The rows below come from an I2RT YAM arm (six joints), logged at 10 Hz.
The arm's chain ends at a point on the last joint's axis. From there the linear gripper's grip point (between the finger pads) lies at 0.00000 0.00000 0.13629 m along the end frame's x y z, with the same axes.
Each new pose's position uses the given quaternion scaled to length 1; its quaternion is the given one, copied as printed.
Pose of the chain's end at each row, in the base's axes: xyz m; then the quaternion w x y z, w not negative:
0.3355, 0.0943, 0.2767, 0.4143, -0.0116, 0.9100, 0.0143
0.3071, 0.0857, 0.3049, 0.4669, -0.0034, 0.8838, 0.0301
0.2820, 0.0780, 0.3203, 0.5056, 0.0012, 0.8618, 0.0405
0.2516, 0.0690, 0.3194, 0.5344, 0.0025, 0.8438, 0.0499
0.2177, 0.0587, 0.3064, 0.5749, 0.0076, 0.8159, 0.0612
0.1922, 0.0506, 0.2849, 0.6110, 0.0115, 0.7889, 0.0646
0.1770, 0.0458, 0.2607, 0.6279, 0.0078, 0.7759, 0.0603
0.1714, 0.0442, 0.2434, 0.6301, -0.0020, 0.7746, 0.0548
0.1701, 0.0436, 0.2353, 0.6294, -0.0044, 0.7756, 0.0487
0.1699, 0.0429, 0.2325, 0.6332, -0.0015, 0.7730, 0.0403
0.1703, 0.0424, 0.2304, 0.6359, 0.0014, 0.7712, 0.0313
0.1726, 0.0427, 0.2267, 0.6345, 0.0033, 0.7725, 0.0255
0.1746, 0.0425, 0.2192, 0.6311, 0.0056, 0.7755, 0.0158
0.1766, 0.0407, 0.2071, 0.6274, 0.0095, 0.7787, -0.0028
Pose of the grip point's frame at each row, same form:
0.4382, 0.0992, 0.1872, 0.4143, -0.0116, 0.9100, 0.0143
0.4195, 0.0934, 0.2283, 0.4669, -0.0034, 0.8838, 0.0301
0.4008, 0.0873, 0.2541, 0.5056, 0.0012, 0.8618, 0.0405
0.3745, 0.0801, 0.2616, 0.5344, 0.0025, 0.8438, 0.0499
0.3457, 0.0711, 0.2612, 0.5749, 0.0076, 0.8159, 0.0612
0.3238, 0.0626, 0.2515, 0.6110, 0.0115, 0.7889, 0.0646
0.3099, 0.0572, 0.2329, 0.6279, 0.0078, 0.7759, 0.0603
0.3044, 0.0561, 0.2161, 0.6301, -0.0020, 0.7746, 0.0548
0.3031, 0.0546, 0.2076, 0.6294, -0.0044, 0.7756, 0.0487
0.3033, 0.0516, 0.2059, 0.6332, -0.0015, 0.7730, 0.0403
0.3040, 0.0487, 0.2046, 0.6359, 0.0014, 0.7712, 0.0313
0.3062, 0.0475, 0.2003, 0.6345, 0.0033, 0.7725, 0.0255
0.3080, 0.0449, 0.1915, 0.6311, 0.0056, 0.7755, 0.0158
0.3097, 0.0385, 0.1781, 0.6274, 0.0095, 0.7787, -0.0028

